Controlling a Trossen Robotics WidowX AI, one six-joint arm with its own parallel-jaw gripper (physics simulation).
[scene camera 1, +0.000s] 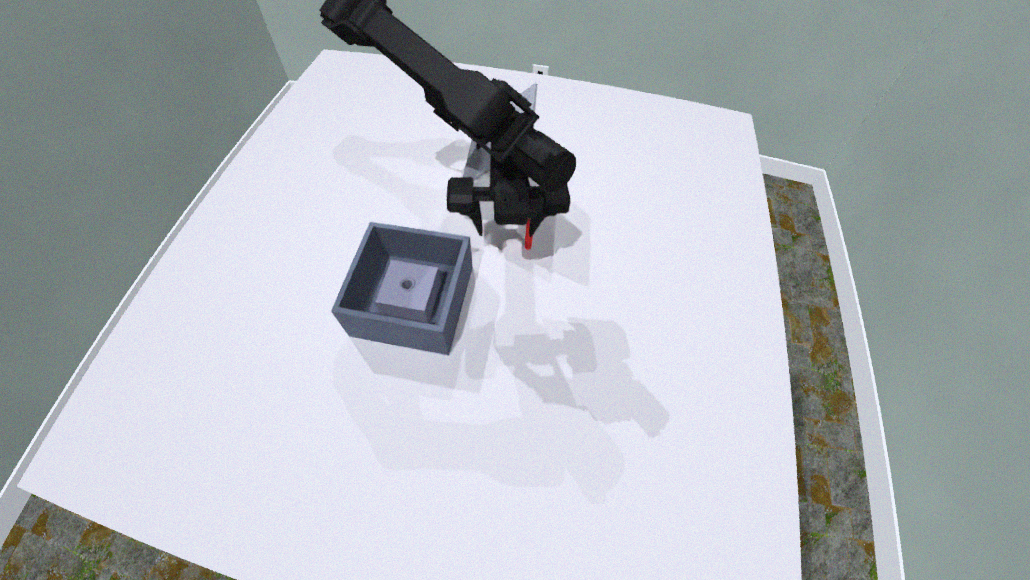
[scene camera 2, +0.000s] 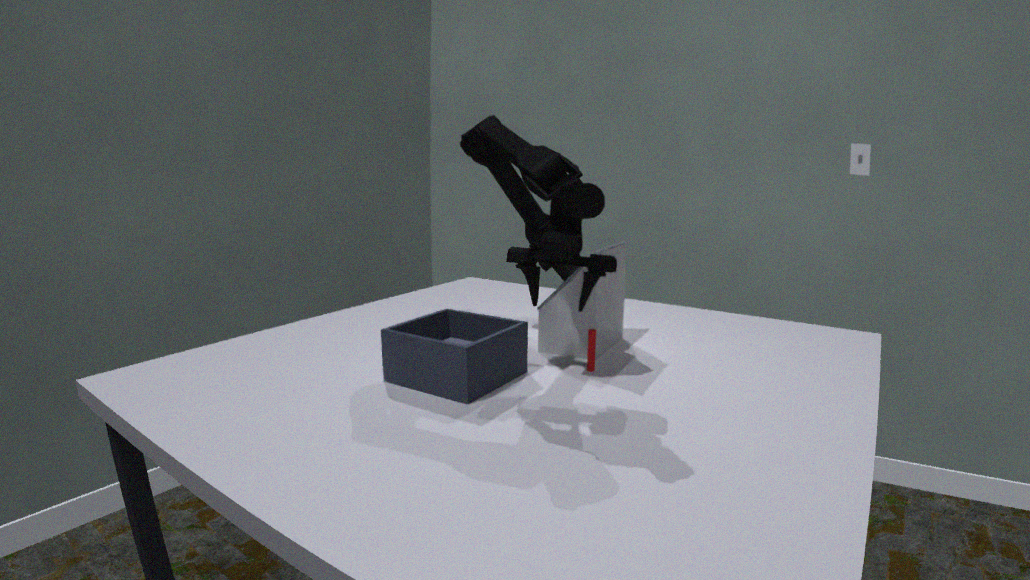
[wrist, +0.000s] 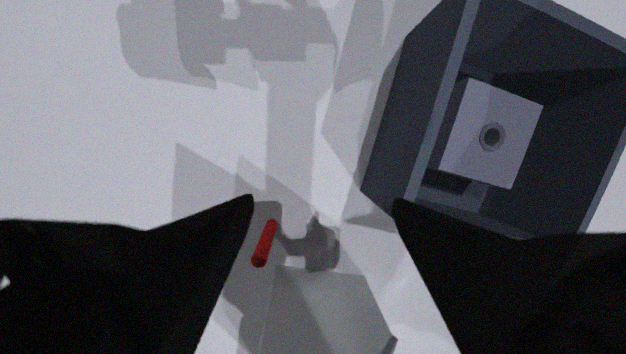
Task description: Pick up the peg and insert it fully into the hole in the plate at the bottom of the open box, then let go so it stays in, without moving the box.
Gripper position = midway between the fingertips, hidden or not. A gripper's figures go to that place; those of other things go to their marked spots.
Labels:
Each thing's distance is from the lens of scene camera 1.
my gripper (scene camera 1: 505, 234): 0.74 m
blue-grey box (scene camera 1: 355, 309): 0.81 m

